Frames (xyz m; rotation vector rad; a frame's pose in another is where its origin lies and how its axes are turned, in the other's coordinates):
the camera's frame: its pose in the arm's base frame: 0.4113 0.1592 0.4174 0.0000 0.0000 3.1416
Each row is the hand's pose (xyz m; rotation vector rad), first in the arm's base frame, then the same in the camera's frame.
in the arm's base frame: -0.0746 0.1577 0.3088 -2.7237 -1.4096 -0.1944
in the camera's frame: 0.4859 0.0015 -0.1086 1.3850 -2.6761 0.1036
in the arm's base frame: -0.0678 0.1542 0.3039 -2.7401 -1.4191 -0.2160
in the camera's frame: 0.4791 0.0050 -0.1135 1.3801 -2.6648 0.0726
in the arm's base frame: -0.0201 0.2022 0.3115 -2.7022 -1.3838 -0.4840
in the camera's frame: 0.4314 -0.0430 -0.1059 1.2872 -2.5135 0.0963
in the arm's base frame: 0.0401 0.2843 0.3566 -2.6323 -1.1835 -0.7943
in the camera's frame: 0.3712 -0.1251 -0.0608 1.0655 -2.3698 0.2000
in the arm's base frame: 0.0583 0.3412 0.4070 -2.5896 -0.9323 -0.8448
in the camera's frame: 0.3530 -0.1820 -0.0104 0.8561 -2.3779 0.3490
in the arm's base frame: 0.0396 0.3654 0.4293 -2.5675 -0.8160 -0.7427
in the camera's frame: 0.3717 -0.2062 0.0119 0.7783 -2.4490 0.4672
